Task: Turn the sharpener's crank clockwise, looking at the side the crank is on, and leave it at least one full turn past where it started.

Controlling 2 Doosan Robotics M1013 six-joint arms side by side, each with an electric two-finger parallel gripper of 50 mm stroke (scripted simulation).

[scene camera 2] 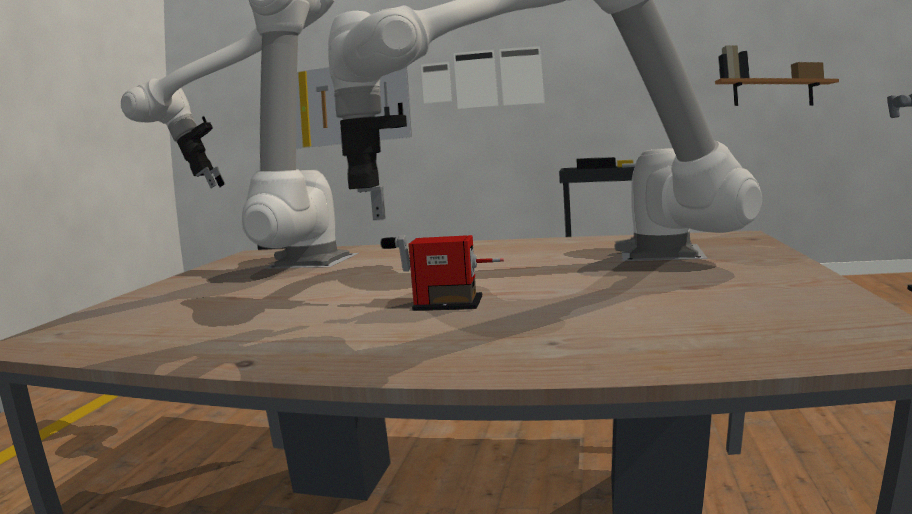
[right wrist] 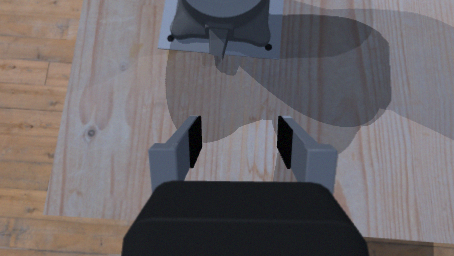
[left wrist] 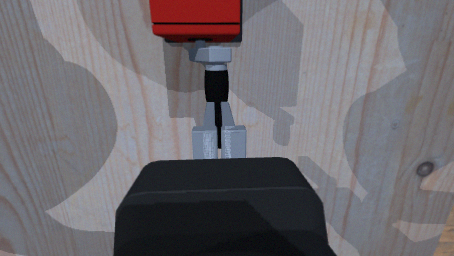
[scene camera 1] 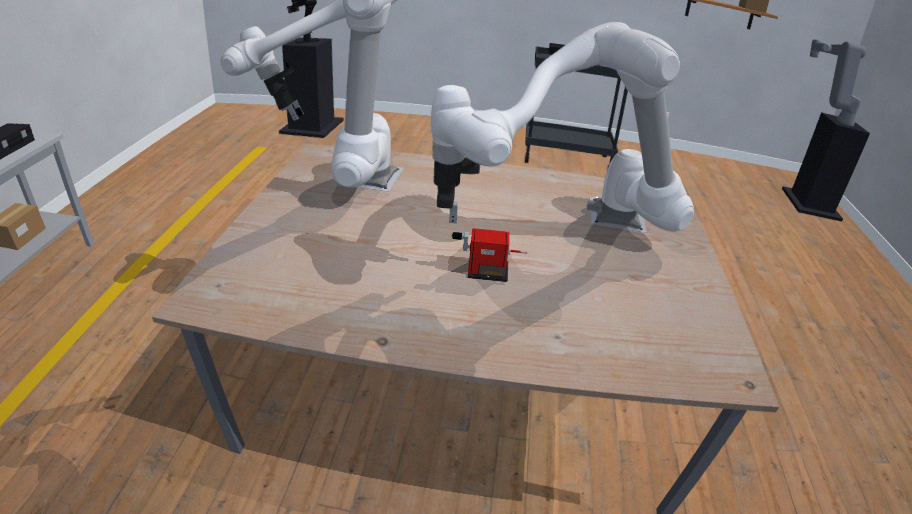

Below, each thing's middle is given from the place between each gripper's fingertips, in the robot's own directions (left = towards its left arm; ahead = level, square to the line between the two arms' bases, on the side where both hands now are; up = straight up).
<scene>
Right now my left hand (scene camera 2: 379, 219) is 1 cm past the crank (left wrist: 216, 81), 2 cm to the right of it and 8 cm above it.
Now: right hand (scene camera 2: 218, 186) 78 cm to the right of the crank, 49 cm short of it and 15 cm above it.
</scene>
